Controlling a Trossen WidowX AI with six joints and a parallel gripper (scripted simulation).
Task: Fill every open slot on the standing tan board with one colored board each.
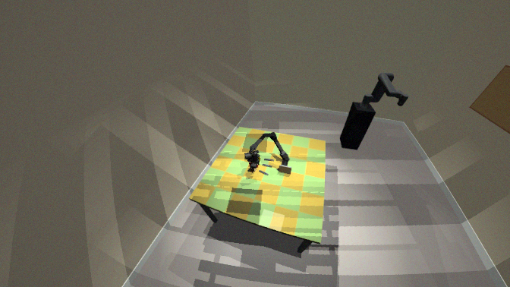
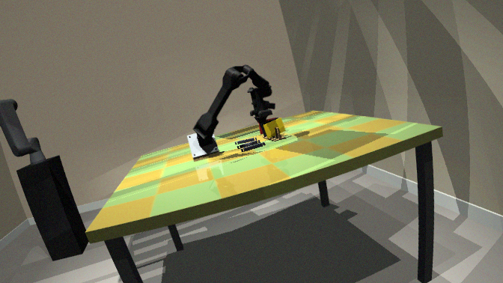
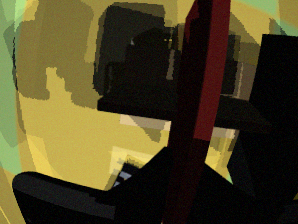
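My gripper tip is 30 mm short of the red board. Also, from my gripper tip: yellow board 100 mm to the right, 20 mm ahead; then tan board 50 mm to the right, 30 mm ahead, 20 mm below; then nearly black board 50 mm to the right, 20 mm ahead.
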